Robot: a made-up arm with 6 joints. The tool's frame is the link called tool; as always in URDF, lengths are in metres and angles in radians. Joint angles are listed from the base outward. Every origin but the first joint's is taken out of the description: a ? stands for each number. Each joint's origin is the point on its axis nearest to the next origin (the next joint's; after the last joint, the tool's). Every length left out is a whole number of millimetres.
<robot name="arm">
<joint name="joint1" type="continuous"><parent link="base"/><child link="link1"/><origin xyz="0 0 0.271"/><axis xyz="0 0 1"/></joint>
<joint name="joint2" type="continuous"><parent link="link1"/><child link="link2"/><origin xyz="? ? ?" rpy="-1.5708 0 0"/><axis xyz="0 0 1"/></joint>
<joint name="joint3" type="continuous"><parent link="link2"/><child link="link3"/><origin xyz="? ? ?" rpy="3.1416 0 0"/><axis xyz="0 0 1"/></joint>
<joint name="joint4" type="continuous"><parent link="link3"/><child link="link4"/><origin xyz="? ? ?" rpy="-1.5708 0 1.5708"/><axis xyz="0 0 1"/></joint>
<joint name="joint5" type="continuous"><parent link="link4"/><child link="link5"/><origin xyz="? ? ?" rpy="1.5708 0 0"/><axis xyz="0 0 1"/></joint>
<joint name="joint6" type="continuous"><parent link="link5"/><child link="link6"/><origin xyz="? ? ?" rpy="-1.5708 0 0"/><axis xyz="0 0 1"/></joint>
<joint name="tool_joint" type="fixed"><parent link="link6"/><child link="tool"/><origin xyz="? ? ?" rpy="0 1.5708 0"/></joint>
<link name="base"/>
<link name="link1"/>
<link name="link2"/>
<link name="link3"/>
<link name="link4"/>
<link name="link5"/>
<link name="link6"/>
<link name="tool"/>
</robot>
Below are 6 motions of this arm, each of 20 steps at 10 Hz.
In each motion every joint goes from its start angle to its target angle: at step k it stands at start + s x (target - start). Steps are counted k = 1, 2, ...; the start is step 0. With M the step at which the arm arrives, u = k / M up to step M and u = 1 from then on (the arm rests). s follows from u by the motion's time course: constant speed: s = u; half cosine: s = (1 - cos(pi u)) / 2; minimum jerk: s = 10 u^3 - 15 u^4 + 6 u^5.
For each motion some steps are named. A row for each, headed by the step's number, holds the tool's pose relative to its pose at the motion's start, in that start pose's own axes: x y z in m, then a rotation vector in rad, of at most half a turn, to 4 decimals.
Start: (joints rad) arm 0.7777 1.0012 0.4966 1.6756 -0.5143 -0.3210
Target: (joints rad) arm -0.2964 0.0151 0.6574 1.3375 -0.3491 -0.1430
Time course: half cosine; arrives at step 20
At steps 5, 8, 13, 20:
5: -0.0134 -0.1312 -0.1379 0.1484 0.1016 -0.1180
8: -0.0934 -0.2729 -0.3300 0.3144 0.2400 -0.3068
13: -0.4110 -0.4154 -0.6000 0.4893 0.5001 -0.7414
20: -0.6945 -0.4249 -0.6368 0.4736 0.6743 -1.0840

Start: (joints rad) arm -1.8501 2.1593 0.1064 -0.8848 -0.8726 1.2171
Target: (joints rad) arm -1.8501 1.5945 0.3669 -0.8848 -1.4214 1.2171
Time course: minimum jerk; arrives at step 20
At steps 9, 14, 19, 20:
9: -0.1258 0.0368 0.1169 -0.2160 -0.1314 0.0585
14: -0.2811 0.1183 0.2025 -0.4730 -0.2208 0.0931
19: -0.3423 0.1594 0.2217 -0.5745 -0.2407 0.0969
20: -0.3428 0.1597 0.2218 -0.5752 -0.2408 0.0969

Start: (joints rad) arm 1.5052 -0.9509 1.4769 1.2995 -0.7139 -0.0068
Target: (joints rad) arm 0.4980 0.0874 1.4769 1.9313 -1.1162 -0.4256
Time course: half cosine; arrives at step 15
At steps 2, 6, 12, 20:
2: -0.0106 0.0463 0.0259 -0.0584 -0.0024 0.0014
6: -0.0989 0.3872 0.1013 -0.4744 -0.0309 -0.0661
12: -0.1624 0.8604 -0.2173 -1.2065 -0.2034 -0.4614
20: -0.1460 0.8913 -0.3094 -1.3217 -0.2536 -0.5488

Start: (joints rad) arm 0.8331 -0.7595 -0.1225 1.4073 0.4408 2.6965
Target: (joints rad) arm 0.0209 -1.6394 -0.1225 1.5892 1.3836 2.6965
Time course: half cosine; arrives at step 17
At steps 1, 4, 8, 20:
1: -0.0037 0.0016 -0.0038 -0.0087 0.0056 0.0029
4: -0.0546 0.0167 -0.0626 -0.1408 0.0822 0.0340
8: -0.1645 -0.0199 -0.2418 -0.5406 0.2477 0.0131
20: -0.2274 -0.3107 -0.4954 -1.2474 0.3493 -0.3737

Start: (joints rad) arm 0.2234 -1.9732 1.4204 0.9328 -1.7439 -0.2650
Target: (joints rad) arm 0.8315 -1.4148 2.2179 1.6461 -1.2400 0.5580
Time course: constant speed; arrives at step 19
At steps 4, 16, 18, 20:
4: 0.0697 -0.0415 0.0029 -0.0431 -0.0580 -0.1628
16: 0.2668 -0.1506 -0.0746 -0.3373 0.0620 -0.7695
18: 0.2957 -0.1648 -0.0978 -0.4086 0.1314 -0.8696
20: 0.3097 -0.1713 -0.1103 -0.4463 0.1716 -0.9178

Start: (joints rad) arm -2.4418 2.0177 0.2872 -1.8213 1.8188 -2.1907
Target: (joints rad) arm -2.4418 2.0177 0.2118 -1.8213 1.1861 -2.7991
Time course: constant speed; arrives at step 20
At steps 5, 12, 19, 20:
5: 0.0029 0.0070 0.0053 0.1338 -0.0961 -0.1199
12: 0.0069 0.0169 0.0125 0.3169 -0.2642 -0.2589
19: 0.0110 0.0270 0.0194 0.4911 -0.4670 -0.3591
20: 0.0116 0.0284 0.0204 0.5150 -0.4984 -0.3699

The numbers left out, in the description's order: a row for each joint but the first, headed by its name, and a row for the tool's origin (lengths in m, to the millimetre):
joint2: 0 0 0
joint3: 0 -0.411 0
joint4: 0.46 0 0
joint5: 0 -0.171 0
joint6: 0 0 0
tool: 0 0 0

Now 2 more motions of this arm.
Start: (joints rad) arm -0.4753 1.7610 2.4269 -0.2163 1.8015 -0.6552
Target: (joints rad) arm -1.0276 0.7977 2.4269 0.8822 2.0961 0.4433
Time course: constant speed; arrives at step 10
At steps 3, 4, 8, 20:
3: 0.3016 -0.0917 -0.0494 -0.2948 -0.1221 0.5874
4: 0.4050 -0.0936 -0.0594 -0.3862 -0.1949 0.7807
8: 0.7714 0.0365 -0.0867 -0.6450 -0.6461 1.5166
20: 0.8992 0.1679 -0.1010 -0.6683 -0.9625 1.8436

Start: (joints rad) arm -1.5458 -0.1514 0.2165 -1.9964 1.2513 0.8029
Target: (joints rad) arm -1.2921 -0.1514 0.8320 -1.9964 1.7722 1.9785
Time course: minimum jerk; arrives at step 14
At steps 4, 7, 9, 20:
4: -0.0270 0.0360 0.0103 -0.1015 -0.0085 -0.0033
7: -0.0974 0.1154 0.0515 -0.3462 0.0017 -0.0366
9: -0.1477 0.1627 0.0945 -0.5210 0.0444 -0.0702
20: -0.1938 0.2004 0.1466 -0.6940 0.1177 -0.0976

